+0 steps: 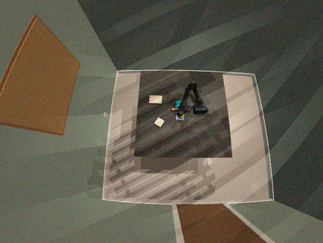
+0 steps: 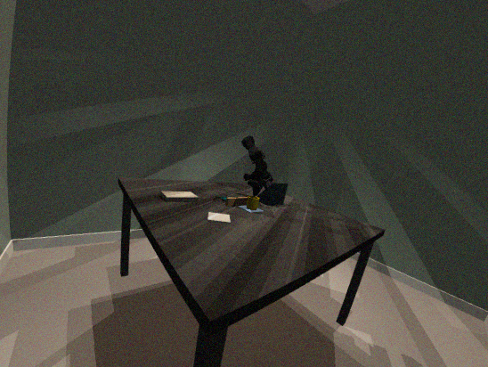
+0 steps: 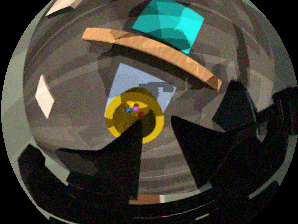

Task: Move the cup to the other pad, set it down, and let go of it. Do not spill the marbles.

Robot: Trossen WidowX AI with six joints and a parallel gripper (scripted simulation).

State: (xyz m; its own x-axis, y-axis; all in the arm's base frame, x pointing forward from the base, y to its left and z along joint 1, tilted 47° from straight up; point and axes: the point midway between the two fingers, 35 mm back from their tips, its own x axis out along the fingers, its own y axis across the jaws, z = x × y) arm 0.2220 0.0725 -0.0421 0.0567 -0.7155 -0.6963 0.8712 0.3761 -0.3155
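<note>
My gripper tip is 20 mm short of the yellow cup, 10 mm to the right of it and 40 mm above it. Round my gripper tip: wooden bar: 30 mm ahead, 80 mm to the right, 60 mm below; teal pad: 30 mm ahead, 170 mm to the right, 80 mm below; light blue pad: 30 mm ahead, 10 mm to the left, 80 mm below.
</note>
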